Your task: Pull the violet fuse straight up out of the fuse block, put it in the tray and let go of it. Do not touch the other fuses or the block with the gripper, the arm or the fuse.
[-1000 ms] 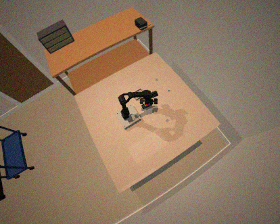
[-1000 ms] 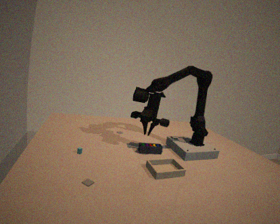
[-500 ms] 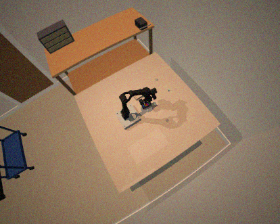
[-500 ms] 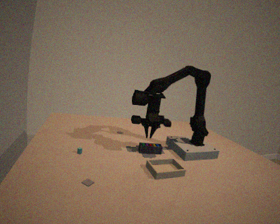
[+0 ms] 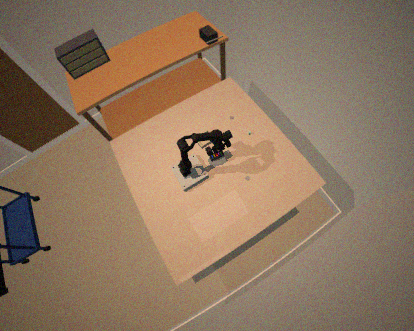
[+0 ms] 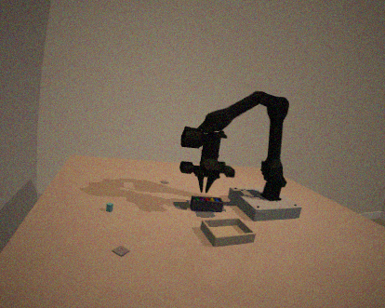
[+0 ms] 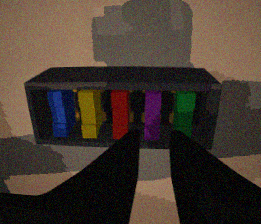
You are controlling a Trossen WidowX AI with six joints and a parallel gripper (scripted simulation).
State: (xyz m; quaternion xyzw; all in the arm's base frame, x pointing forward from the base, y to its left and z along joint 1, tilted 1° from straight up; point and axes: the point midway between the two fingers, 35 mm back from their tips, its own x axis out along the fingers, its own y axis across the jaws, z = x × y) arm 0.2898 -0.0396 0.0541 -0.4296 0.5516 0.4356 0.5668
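My gripper tip is 180 mm to the right of the square tray and 60 mm above it. From my gripper tip the other things lie so: teal cube: 320 mm ahead, 50 mm below, 10 mm to the right.
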